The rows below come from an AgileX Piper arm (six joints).
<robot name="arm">
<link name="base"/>
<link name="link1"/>
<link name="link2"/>
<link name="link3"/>
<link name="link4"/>
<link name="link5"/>
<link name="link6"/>
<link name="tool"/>
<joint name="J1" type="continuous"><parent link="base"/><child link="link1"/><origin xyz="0 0 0.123"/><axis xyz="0 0 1"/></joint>
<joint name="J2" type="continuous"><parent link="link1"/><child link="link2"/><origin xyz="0 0 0" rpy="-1.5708 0 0"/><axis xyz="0 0 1"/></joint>
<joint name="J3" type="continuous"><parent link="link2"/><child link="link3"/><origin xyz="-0.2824 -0.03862 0"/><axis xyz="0 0 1"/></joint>
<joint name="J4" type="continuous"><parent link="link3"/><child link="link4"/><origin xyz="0.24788 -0.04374 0" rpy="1.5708 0 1.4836"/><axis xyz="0 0 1"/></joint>
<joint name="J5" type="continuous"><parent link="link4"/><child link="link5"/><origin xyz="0 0 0" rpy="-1.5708 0 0"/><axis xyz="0 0 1"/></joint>
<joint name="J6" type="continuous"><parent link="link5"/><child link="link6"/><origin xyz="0 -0.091 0" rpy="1.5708 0 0"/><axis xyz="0 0 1"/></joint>
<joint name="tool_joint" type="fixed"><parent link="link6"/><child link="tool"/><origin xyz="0 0 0"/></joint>
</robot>
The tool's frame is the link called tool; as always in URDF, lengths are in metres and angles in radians. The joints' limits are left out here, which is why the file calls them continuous.
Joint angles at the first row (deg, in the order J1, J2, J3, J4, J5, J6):
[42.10, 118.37, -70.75, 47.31, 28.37, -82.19]
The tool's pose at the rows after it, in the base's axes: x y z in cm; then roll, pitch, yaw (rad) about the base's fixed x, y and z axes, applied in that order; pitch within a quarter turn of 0, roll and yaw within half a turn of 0:
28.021, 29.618, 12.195, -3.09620, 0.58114, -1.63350
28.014, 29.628, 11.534, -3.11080, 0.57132, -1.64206
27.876, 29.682, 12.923, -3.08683, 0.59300, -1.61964
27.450, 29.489, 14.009, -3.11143, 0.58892, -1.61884
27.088, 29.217, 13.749, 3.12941, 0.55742, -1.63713
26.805, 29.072, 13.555, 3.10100, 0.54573, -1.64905
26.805, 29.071, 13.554, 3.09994, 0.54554, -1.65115
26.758, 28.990, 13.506, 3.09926, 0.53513, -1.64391
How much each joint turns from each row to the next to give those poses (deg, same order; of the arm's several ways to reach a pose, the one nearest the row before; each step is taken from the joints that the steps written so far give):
[0.00, 0.24, 0.00, 0.00, 0.12, 0.01]
[0.00, 0.95, 0.00, 0.25, 0.00, -0.16]
[0.14, -1.98, 0.00, -0.23, 0.43, 0.00]
[0.00, -1.75, 0.00, -2.18, 2.67, 2.47]
[0.00, 0.00, 0.29, -2.31, 1.97, 2.70]
[0.00, 0.00, 0.40, -0.21, 1.09, 0.63]
[0.00, 0.00, 0.00, -0.01, 0.00, 0.11]
[0.00, 0.00, 0.00, -0.94, 0.39, 0.43]

